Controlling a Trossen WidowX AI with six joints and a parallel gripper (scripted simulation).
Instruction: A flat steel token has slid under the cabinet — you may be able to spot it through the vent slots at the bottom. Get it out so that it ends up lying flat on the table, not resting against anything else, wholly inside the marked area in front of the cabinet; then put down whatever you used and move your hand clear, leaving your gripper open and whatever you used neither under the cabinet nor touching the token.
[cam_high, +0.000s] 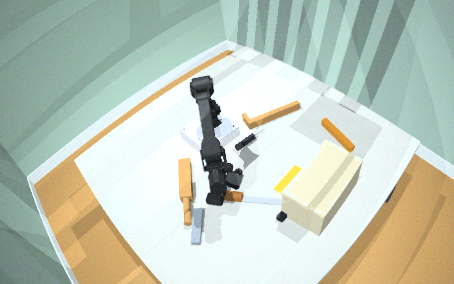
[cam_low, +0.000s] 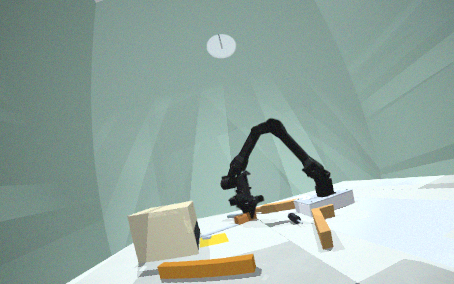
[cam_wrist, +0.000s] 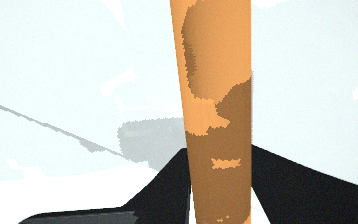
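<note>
My gripper tip is now 110 mm to the left of the orange paddle, 90 mm past it and 10 mm below it. The rest, counted from my gripper tip: orange bar 580 mm to the left, 110 mm ahead, 10 mm above; then grey flat bar 160 mm to the right, 50 mm ahead.
</note>
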